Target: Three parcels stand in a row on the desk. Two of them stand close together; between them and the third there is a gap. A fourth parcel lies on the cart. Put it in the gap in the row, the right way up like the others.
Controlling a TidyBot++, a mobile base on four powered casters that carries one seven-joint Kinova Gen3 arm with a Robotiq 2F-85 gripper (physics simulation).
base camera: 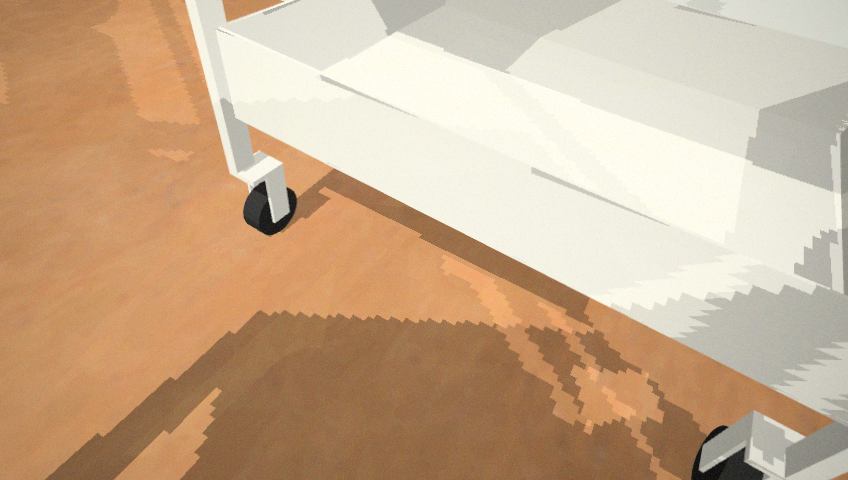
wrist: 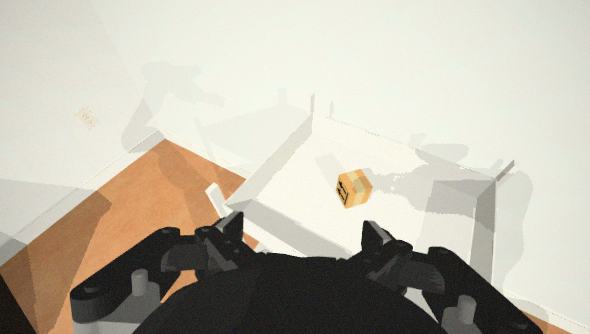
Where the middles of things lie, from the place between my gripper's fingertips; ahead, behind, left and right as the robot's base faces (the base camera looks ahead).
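Labels:
I find the small brown parcel [wrist: 353, 188] 23 cm below my hand, and it is also 11 cm to the right of my hand and 20 cm ahead of it.

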